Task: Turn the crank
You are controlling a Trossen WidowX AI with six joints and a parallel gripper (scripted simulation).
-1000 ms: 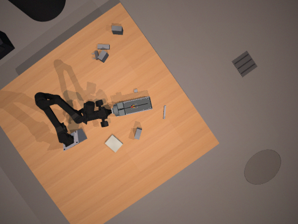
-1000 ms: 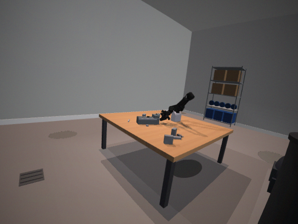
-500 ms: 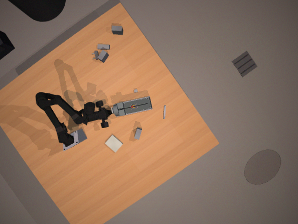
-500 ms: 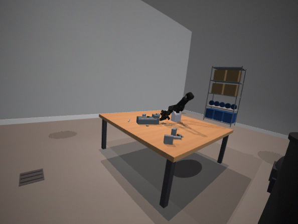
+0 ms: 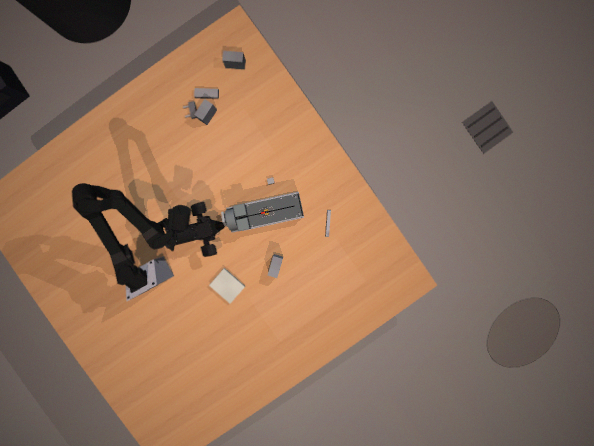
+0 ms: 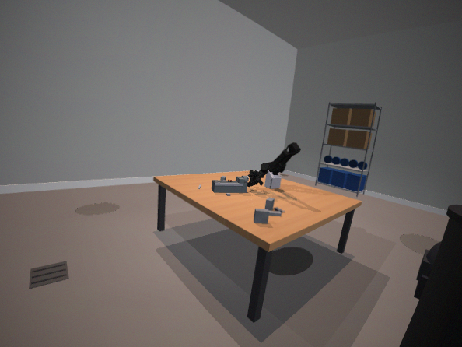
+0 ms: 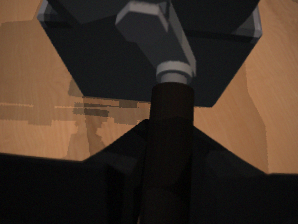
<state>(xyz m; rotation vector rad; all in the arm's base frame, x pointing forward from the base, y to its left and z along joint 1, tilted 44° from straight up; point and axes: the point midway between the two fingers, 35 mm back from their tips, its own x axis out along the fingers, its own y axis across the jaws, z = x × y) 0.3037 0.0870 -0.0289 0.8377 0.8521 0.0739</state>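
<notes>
The red pointer is 15 cm ahead of my gripper tip, 5 cm above it and 3 cm to the right of it. From my gripper tip the other things lie so: white square plate: 20 cm to the right, 10 cm behind, 2 cm below; small grey cube: 23 cm ahead, 6 cm to the left, 3 cm below; dark crank handle: 3 cm above, 2 cm behind.
</notes>
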